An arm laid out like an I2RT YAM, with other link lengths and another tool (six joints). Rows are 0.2 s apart.
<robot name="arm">
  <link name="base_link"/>
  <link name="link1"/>
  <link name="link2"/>
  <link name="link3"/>
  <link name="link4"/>
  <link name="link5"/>
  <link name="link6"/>
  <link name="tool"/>
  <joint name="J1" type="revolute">
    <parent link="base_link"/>
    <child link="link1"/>
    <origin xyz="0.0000 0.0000 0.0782" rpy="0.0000 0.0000 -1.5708"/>
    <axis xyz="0 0 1"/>
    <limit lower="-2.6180" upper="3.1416"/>
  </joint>
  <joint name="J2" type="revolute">
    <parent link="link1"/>
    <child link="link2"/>
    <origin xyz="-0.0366 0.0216 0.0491" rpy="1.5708 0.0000 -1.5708"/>
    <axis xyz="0 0 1"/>
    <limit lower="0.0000" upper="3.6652"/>
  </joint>
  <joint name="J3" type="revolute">
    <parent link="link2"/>
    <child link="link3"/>
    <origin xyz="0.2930 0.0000 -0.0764" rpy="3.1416 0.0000 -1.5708"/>
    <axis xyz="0 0 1"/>
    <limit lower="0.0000" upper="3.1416"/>
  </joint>
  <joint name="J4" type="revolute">
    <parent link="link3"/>
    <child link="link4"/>
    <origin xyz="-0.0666 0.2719 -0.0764" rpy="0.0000 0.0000 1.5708"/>
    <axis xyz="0 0 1"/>
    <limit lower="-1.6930" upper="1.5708"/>
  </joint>
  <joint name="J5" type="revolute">
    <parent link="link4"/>
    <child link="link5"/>
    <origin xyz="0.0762 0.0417 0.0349" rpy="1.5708 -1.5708 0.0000"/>
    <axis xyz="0 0 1"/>
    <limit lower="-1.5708" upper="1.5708"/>
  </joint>
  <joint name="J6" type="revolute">
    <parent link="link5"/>
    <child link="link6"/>
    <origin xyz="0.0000 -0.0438 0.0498" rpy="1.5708 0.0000 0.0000"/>
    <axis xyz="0 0 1"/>
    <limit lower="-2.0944" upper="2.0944"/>
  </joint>
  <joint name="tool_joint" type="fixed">
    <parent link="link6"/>
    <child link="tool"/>
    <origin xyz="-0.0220 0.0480 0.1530" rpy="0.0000 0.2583 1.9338"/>
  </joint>
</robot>
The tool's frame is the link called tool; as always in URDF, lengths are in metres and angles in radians.
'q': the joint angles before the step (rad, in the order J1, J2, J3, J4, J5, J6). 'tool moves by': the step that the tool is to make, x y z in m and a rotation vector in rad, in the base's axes. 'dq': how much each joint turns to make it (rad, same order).
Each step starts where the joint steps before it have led.
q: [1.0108, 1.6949, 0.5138, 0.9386, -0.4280, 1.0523]
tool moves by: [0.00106, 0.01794, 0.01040, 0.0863, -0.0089, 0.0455]
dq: [0.0016, 0.0998, 0.0491, 0.1426, -0.0505, 0.0322]
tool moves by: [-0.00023, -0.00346, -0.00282, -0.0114, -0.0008, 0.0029]
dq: [-0.0061, -0.0075, -0.0075, -0.0134, -0.0078, -0.0091]
